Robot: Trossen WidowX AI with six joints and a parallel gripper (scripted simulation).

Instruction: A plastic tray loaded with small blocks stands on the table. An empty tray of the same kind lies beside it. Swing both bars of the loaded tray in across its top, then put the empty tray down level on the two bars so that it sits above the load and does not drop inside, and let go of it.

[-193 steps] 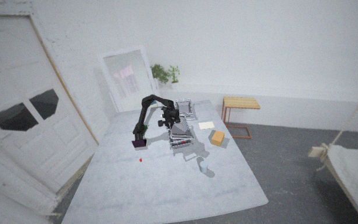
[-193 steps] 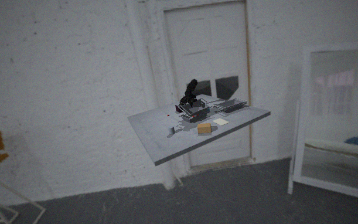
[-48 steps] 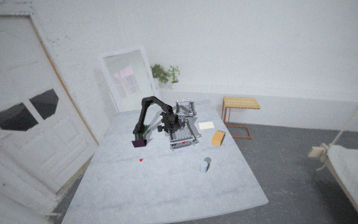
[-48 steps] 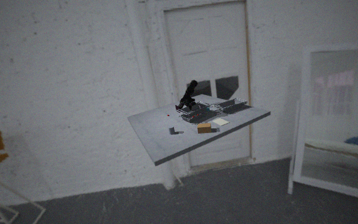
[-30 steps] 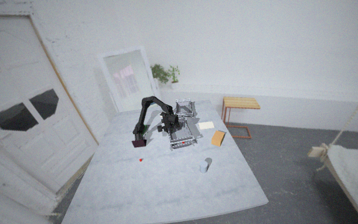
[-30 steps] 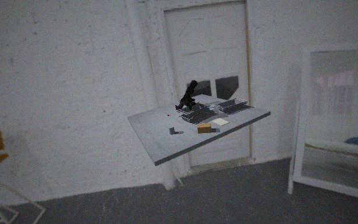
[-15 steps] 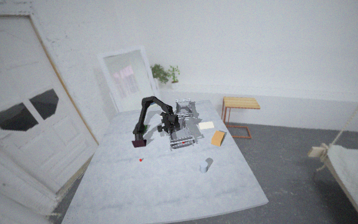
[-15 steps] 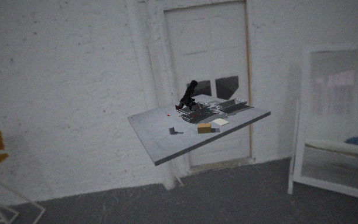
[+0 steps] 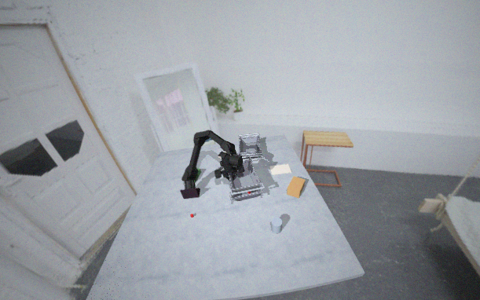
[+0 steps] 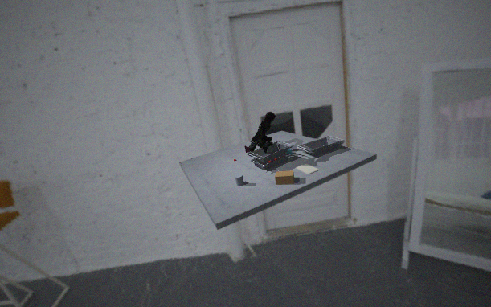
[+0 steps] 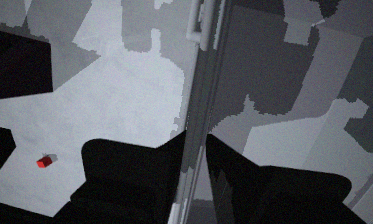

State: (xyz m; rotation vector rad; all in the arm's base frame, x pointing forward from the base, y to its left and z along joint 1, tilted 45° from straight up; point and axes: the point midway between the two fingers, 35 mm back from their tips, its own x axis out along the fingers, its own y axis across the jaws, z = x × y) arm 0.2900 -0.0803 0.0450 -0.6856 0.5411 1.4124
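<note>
The grey tray lies 8 cm ahead of my gripper tip, 3 cm above it and 1 cm to the left of it. The rest, counted from my gripper tip: green block 30 cm behind, 21 cm to the left, 6 cm below; then red block 28 cm behind, 17 cm to the right, 8 cm below; then teal block 22 cm to the left, 6 cm below, 2 cm ahead.
</note>
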